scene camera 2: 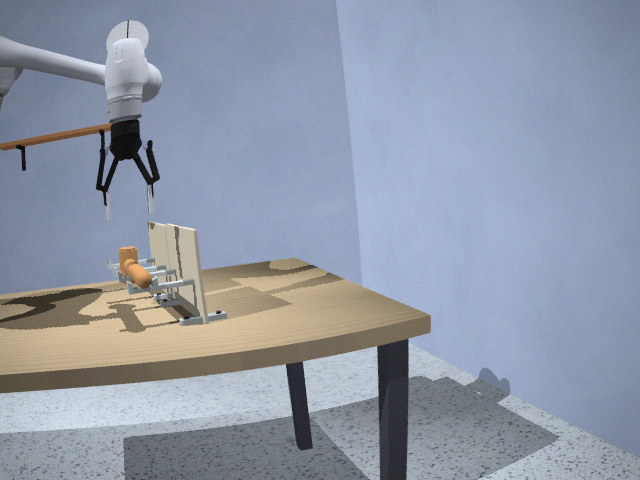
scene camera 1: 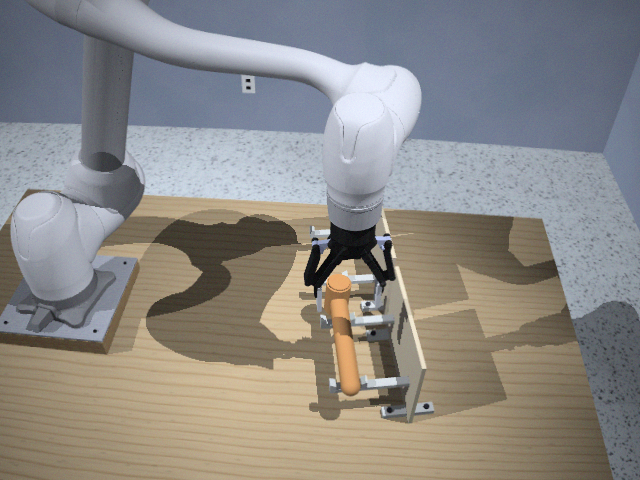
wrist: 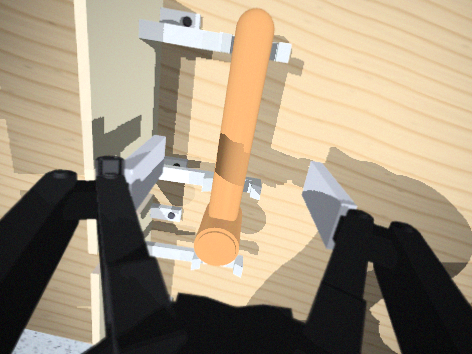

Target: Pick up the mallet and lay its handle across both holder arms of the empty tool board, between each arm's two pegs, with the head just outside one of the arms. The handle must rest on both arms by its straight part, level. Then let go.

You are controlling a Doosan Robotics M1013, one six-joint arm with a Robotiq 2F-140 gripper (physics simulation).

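Pixels of known places: gripper, fingertip midpoint: (scene camera 2: 130, 216) (scene camera 1: 347, 304) (wrist: 236, 166); arm's base, link origin: (scene camera 1: 68, 294).
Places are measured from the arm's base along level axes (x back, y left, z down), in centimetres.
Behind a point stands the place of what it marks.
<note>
The orange mallet (scene camera 1: 345, 346) {x -69.1, y -1.8, z -8.6 cm} (scene camera 2: 135, 271) {x -69.9, y -7.2, z -8.1 cm} (wrist: 242, 110) {x -69.3, y -2.4, z -8.6 cm} lies with its handle across both arms of the front tool board (scene camera 1: 410, 330) {x -81.1, y 0.9, z -14.6 cm} (scene camera 2: 188, 268) {x -81.9, y -0.9, z -6.7 cm} (wrist: 125, 65) {x -81.6, y -0.2, z -8.5 cm}. The handle passes between the pegs of the near arm (scene camera 1: 385, 382) {x -78.4, y -5.5, z -4.7 cm} (wrist: 195, 40) {x -77.2, y -5.6, z -4.7 cm} and crosses the far arm (scene camera 1: 374, 320) {x -73.0, y 9.6, z -4.7 cm} (wrist: 182, 175) {x -71.5, y 9.3, z -4.7 cm} by its pegs, partly hidden there. It looks about level. The head is upright, just outside the far arm. My gripper (scene camera 1: 348, 298) {x -68.6, y -0.3, z -19.8 cm} (scene camera 2: 129, 206) {x -68.6, y -0.3, z -19.8 cm} (wrist: 236, 166) {x -68.6, y -0.3, z -19.8 cm} is open and empty, high above the mallet, its fingers apart on either side of the handle's line.
A second board (scene camera 2: 157, 242) {x -69.8, y 30.9, z -9.6 cm} stands in line behind the front one. Its nearer arm (scene camera 1: 364, 279) {x -68.2, y 21.5, z -4.1 cm} (wrist: 172, 251) {x -67.4, y 21.4, z -4.1 cm} is close to the mallet's head. Metal feet (scene camera 1: 406, 409) {x -83.8, y -6.0, z 2.7 cm} hold the front board on the wooden table (scene camera 1: 206, 413) {x -43.5, y -17.5, z 4.6 cm} (scene camera 2: 336, 320) {x -111.8, y -14.7, z 4.5 cm}. The arm's base plate (scene camera 1: 116, 279) {x -9.1, y 8.1, z 0.2 cm} is at the left.
</note>
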